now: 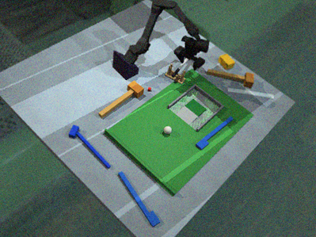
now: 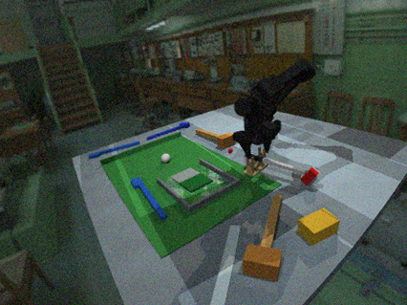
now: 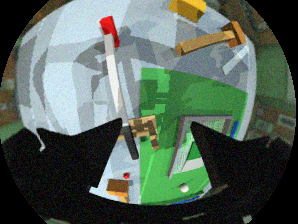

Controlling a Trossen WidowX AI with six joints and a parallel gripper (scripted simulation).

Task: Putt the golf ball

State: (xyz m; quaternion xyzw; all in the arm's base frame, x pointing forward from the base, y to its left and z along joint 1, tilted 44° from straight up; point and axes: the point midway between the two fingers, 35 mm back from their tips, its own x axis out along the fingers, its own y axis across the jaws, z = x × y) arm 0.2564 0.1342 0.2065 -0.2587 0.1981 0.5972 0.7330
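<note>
Right now the red putter is 70 mm behind my gripper tip, 50 mm to the left of it and 50 mm below it. Round my gripper tip: tiny red cube 70 mm behind, 250 mm to the right, 90 mm below; then yellow block 100 mm ahead, 310 mm to the left, 70 mm below; then green mat 210 mm ahead, 280 mm to the right, 90 mm below.
</note>
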